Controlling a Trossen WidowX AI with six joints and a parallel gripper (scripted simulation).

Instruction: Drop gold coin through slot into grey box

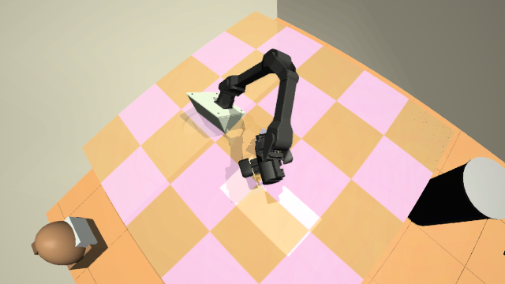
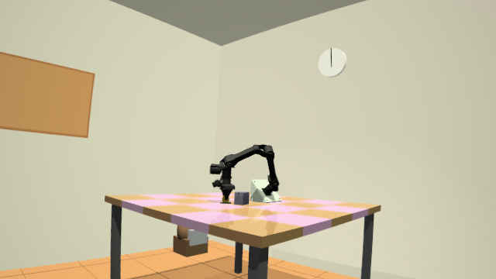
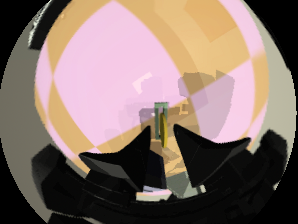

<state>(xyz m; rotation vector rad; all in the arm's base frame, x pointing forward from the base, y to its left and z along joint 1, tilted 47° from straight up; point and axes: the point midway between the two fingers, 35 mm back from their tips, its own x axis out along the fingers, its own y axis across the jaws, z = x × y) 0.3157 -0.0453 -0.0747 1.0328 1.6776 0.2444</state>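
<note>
My gripper tip is now right at the gold coin.
</note>
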